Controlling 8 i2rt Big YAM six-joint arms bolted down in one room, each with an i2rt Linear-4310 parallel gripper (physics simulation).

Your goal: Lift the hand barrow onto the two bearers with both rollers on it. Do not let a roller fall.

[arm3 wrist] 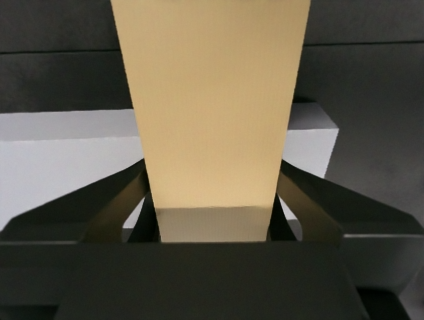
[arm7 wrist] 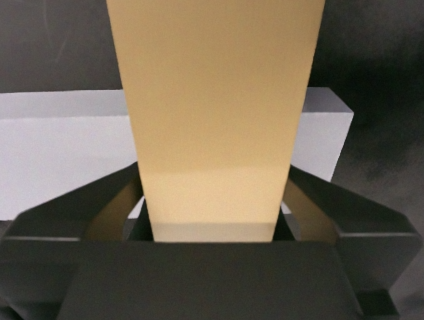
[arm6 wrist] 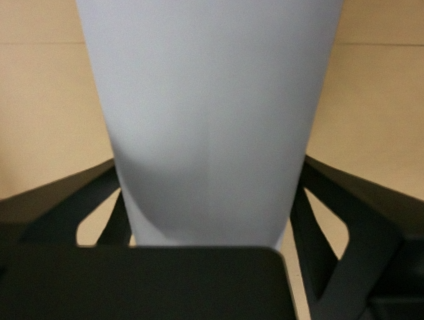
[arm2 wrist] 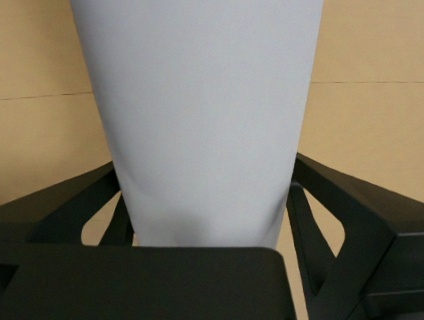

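Observation:
A pale grey roller [arm2 wrist: 200,85] stands out between the fingers of my arm2 gripper [arm2 wrist: 205,159], which is shut on it. Another pale grey roller [arm6 wrist: 215,80] is between the fingers of my arm6 gripper [arm6 wrist: 210,157], also shut on it. The tan barrow deck [arm2 wrist: 370,120] [arm6 wrist: 45,110] shows behind both. My arm3 gripper [arm3 wrist: 214,160] is shut on a tan barrow handle [arm3 wrist: 215,90]. My arm7 gripper [arm7 wrist: 214,164] is shut on another tan handle [arm7 wrist: 215,90]. A white bearer [arm3 wrist: 60,165] [arm7 wrist: 60,155] crosses behind each handle; contact is hidden.
Dark floor [arm3 wrist: 380,100] [arm7 wrist: 50,45] shows around the bearers in the arm3 and arm7 wrist views. Each bearer's end shows right of the handle. Thin seam lines cross the tan surface behind the rollers.

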